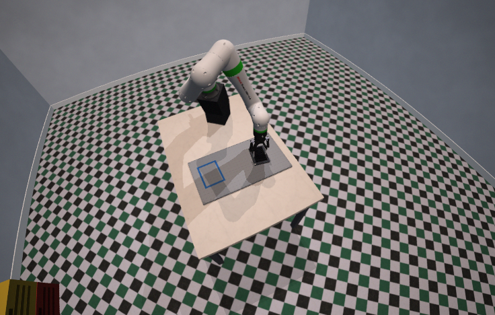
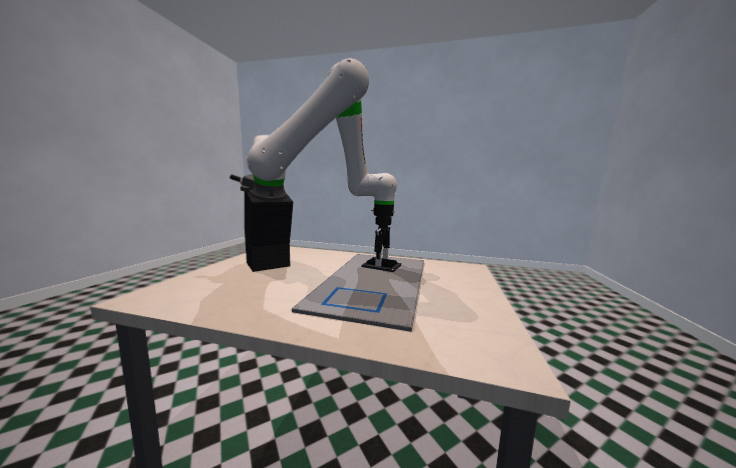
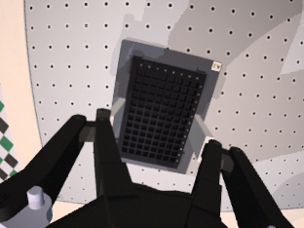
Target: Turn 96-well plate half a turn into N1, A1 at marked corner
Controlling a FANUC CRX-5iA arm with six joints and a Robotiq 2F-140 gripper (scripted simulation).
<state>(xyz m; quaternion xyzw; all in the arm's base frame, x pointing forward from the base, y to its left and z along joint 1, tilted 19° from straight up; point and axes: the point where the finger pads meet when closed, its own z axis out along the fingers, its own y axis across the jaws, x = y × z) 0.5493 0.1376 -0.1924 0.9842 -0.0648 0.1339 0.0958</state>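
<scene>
Now: hand 20 mm above the black 96-well plate. From my hand the other things lie so: dark plate nest N1: 40 mm below; then white A1 mark: 70 mm ahead, 70 mm to the right, 30 mm below.
</scene>
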